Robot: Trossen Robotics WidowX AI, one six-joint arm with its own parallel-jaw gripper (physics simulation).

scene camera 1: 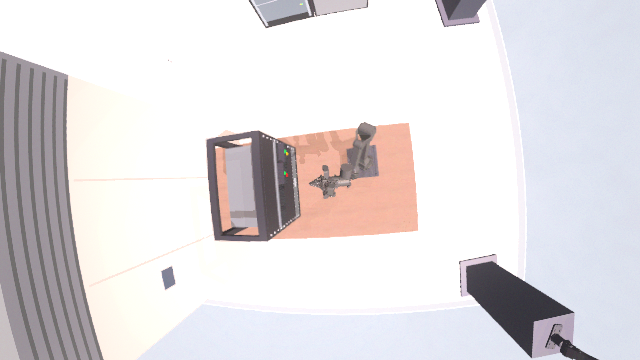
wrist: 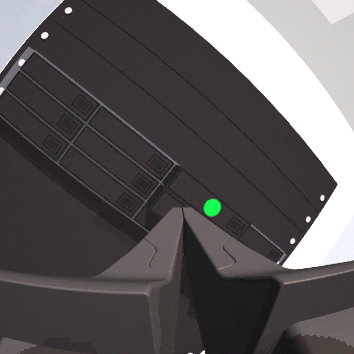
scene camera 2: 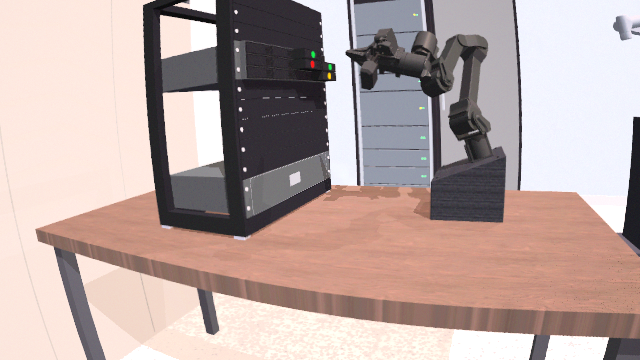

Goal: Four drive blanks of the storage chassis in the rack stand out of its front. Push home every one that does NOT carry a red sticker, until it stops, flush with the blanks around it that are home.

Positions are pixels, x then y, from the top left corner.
Scene:
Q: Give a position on a black rack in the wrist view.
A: At 107,107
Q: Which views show the black rack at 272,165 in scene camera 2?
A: Scene camera 1, the wrist view and scene camera 2: all of them.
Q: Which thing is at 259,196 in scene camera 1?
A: A black rack.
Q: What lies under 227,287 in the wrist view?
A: My gripper.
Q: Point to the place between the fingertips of my gripper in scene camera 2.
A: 345,52

